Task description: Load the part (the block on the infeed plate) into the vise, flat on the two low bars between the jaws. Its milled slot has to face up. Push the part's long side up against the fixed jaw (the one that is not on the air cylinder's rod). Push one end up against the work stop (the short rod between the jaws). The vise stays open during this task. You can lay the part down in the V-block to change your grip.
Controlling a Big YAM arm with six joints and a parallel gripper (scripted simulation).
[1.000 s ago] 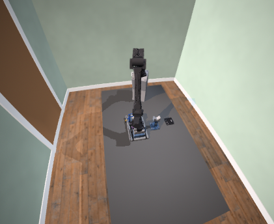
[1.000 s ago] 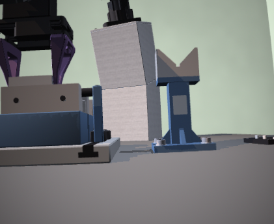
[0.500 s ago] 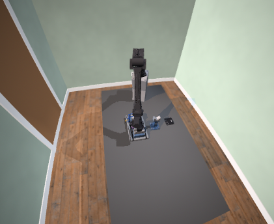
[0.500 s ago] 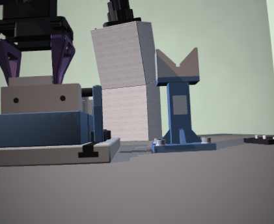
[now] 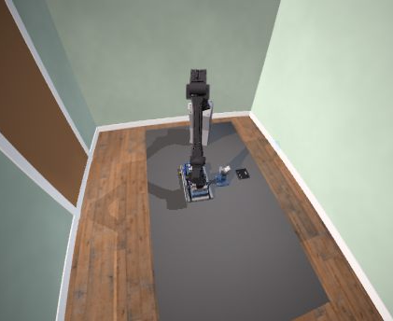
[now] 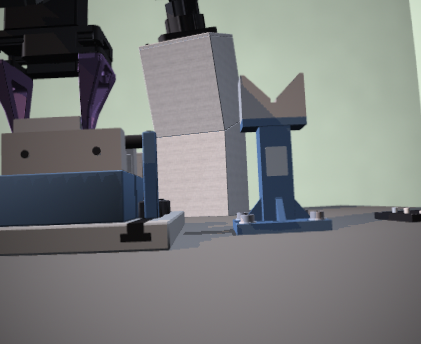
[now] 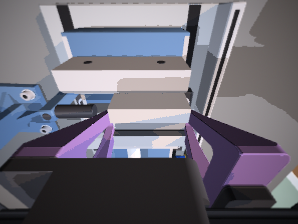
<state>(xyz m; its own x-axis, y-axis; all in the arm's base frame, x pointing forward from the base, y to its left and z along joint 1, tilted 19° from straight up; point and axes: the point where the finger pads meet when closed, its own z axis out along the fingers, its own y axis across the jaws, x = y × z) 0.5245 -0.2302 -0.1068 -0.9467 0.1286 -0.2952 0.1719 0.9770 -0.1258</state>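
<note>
Now: hand right at the part. Round my hand: dark work stop rod: 1 cm ahead, 7 cm to the left, 1 cm below; then moving jaw: 3 cm behind, 3 cm to the left, 2 cm below; then fixed jaw: 3 cm ahead, 1 cm to the left, 2 cm below.
</note>
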